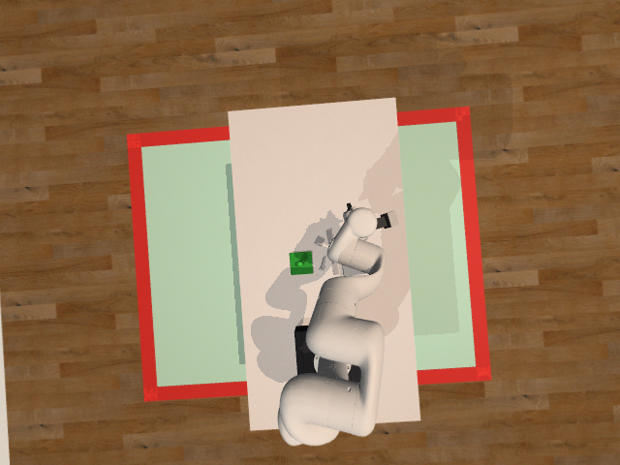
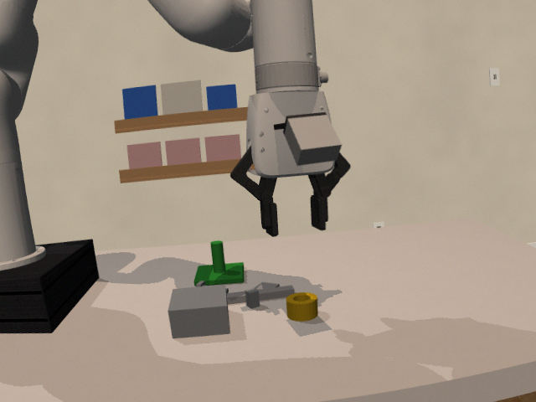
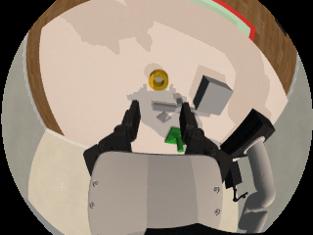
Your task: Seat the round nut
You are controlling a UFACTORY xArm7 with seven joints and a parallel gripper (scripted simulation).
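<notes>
My hand is 12 cm above the small grey piece, 6 cm to the right of it and 5 cm past it. From my hand the other things lie so: thin grey handle: 13 cm below, 8 cm to the left, 7 cm behind; then grey block: 13 cm behind, 11 cm below, 2 cm to the left.
</notes>
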